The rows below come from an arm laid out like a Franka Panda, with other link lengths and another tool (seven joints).
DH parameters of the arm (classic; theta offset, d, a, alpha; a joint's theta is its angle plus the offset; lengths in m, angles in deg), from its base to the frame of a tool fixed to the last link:
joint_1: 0 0.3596 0 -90
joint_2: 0 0 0 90
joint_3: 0 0.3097 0.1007 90
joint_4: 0 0 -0.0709 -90
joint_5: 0 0.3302 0 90
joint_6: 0 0 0.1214 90
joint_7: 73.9 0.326 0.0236 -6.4
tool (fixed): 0 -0.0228 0 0
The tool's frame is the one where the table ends.
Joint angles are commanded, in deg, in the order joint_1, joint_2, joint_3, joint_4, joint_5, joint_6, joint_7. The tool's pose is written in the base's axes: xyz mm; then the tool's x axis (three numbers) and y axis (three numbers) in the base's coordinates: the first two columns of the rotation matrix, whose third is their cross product. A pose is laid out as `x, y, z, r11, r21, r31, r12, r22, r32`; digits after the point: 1 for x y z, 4 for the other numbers.
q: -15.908 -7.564 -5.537 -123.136 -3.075 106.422 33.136
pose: 410.8, -199.8, 283.9, -0.5989, -0.7967, 0.0809, -0.7612, 0.5978, 0.2514
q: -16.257 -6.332 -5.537 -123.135 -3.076 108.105 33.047
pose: 416.7, -205.0, 276.2, -0.6023, -0.7943, 0.0799, -0.7608, 0.6014, 0.2437
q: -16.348 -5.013 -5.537 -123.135 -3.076 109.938 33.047
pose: 424.0, -208.6, 267.8, -0.6032, -0.7937, 0.0789, -0.7625, 0.6028, 0.2349
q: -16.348 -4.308 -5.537 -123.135 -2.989 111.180 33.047
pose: 429.5, -210.2, 263.6, -0.6038, -0.7935, 0.0757, -0.7646, 0.6034, 0.2264
